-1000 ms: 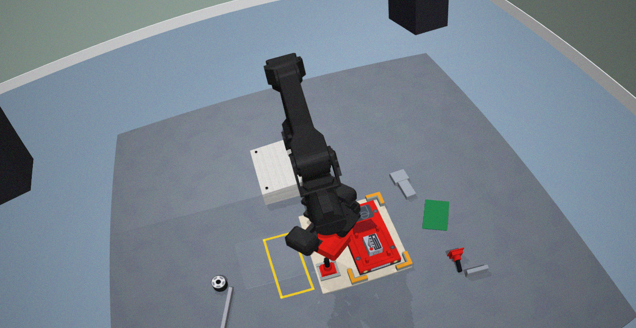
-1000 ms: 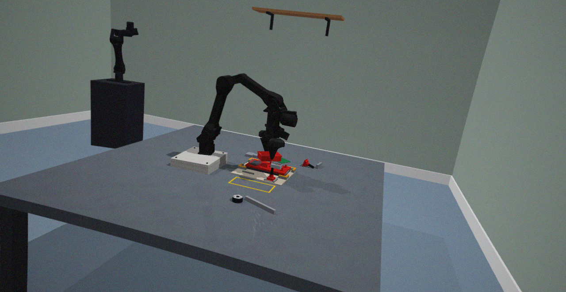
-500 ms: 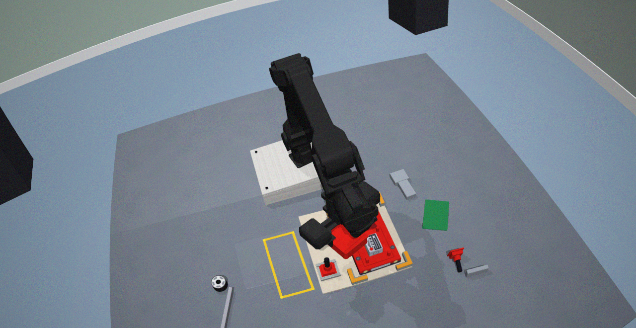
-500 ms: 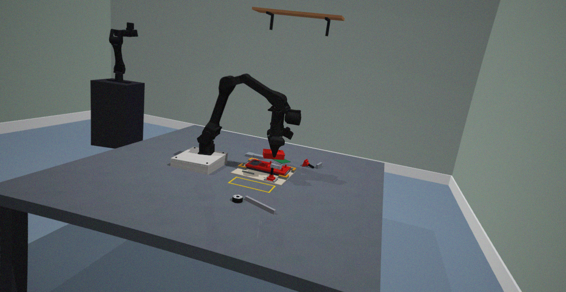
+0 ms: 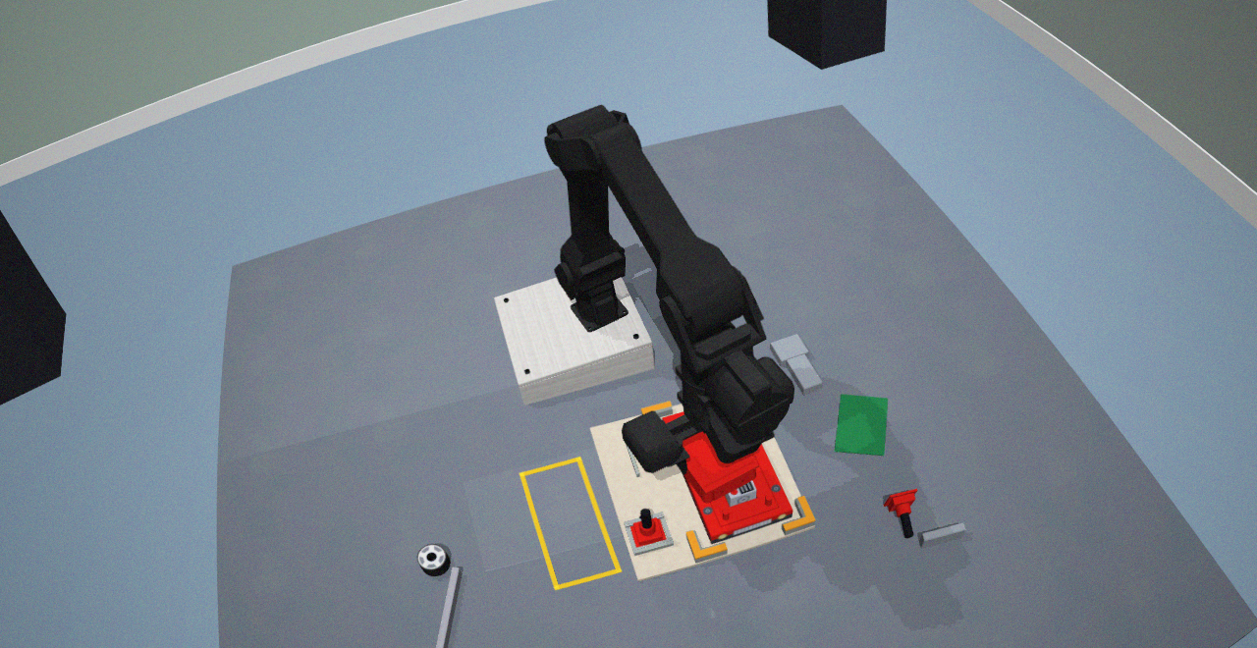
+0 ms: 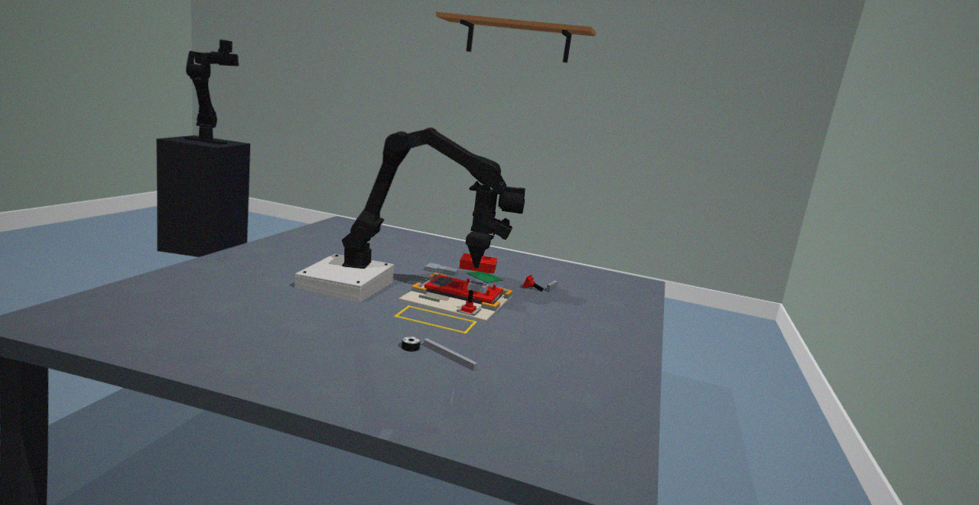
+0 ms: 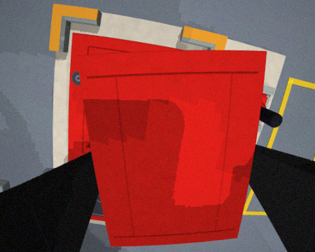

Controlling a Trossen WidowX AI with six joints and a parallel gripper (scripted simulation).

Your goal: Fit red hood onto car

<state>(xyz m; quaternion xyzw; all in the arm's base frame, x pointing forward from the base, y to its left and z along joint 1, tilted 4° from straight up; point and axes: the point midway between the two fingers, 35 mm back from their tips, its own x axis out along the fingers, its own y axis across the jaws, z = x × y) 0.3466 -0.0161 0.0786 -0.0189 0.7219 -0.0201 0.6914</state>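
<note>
Right now the grey engine block is 90 mm below my gripper tip, 40 mm to the left of it and 10 mm ahead of it. The rest, counted from my gripper tip: green plate 240 mm to the left, 110 mm below; red hood 10 mm above; wheel 350 mm to the right, 100 mm below, 90 mm behind.
</note>
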